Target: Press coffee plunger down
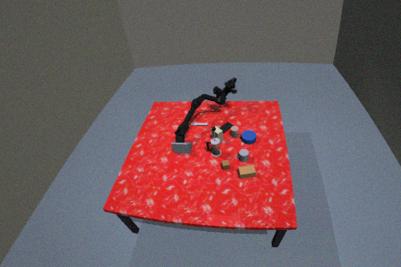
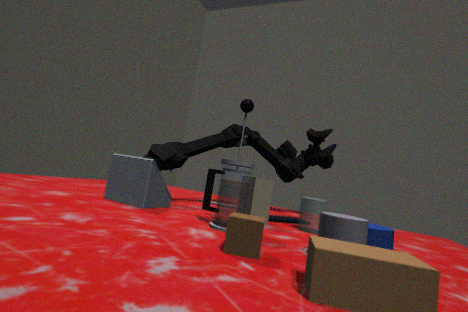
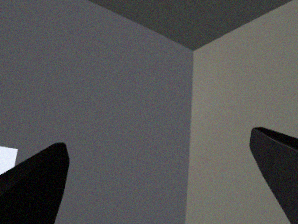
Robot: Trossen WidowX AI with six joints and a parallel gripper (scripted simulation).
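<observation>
Right now the coffee press is 610 mm to the right of my gripper tip, 190 mm below it and 100 mm behind it. Round my gripper tip: greenish cylinder (400 mm to the right, 280 mm below, 30 mm ahead); then brown cube (740 mm to the right, 290 mm below, 10 mm ahead); then beige block (470 mm to the right, 260 mm below, 100 mm behind).
</observation>
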